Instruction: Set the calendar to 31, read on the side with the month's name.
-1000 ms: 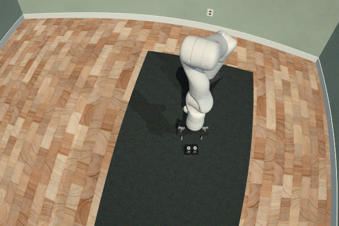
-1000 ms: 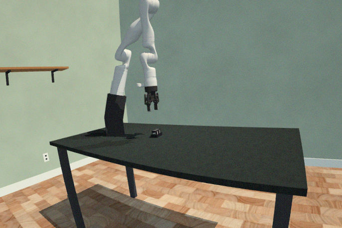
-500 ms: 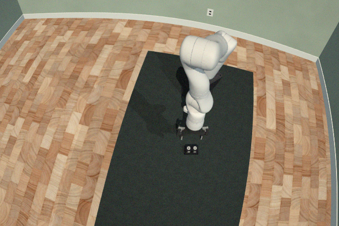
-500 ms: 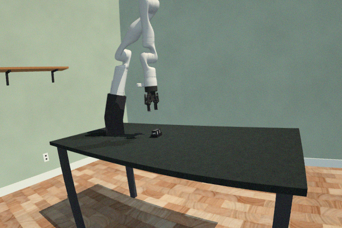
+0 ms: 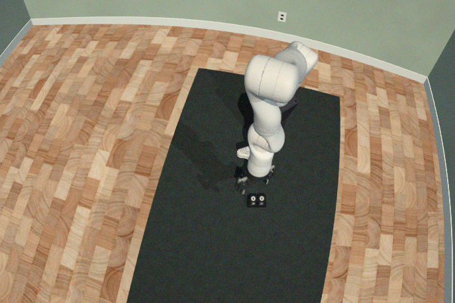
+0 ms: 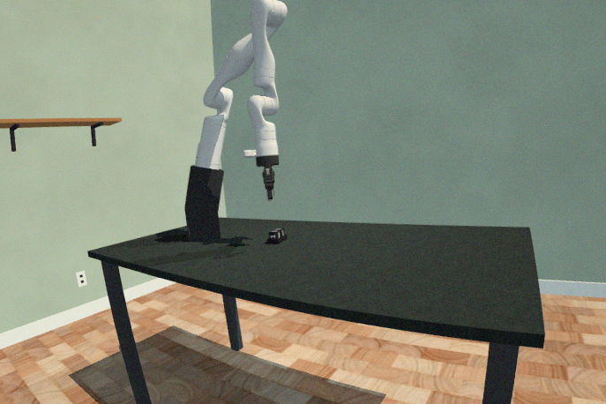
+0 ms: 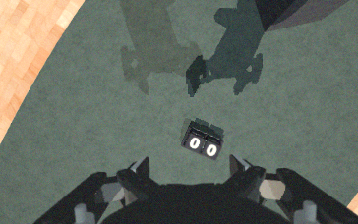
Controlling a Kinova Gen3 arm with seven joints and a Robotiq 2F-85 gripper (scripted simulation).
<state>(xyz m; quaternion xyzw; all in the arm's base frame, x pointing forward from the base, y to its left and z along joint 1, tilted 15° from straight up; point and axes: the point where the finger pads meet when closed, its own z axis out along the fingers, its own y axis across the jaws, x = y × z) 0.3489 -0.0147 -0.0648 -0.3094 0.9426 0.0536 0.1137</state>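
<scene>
Now: the black calendar tray 10 mm behind my hand, 20 mm to the left of it and 150 mm below it.
</scene>
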